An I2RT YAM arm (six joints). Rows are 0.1 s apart.
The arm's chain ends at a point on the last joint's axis. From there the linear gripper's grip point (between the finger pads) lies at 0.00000 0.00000 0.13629 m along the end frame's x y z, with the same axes.
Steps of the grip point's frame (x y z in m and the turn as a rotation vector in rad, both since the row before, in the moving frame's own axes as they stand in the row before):
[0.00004, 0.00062, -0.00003, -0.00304, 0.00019, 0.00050]
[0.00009, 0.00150, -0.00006, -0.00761, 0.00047, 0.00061]
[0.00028, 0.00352, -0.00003, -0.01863, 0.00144, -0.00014]
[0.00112, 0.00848, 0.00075, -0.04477, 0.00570, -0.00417]
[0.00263, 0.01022, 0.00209, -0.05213, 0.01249, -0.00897]
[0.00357, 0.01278, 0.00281, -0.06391, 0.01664, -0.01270]
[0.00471, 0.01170, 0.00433, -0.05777, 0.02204, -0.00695]
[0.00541, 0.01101, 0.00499, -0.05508, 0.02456, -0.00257]
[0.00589, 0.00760, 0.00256, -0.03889, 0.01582, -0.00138]
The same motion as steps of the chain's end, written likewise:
[0.00001, 0.00021, -0.00003, -0.00304, 0.00019, 0.00050]
[0.00003, 0.00046, -0.00006, -0.00761, 0.00047, 0.00061]
[0.00008, 0.00098, -0.00001, -0.01863, 0.00144, -0.00014]
[0.00033, 0.00238, 0.00089, -0.04477, 0.00570, -0.00417]
[0.00090, 0.00313, 0.00229, -0.05213, 0.01249, -0.00897]
[0.00125, 0.00409, 0.00311, -0.06391, 0.01664, -0.01270]
[0.00168, 0.00384, 0.00459, -0.05777, 0.02204, -0.00695]
[0.00206, 0.00351, 0.00524, -0.05508, 0.02456, -0.00257]
[0.00373, 0.00230, 0.00268, -0.03889, 0.01582, -0.00138]

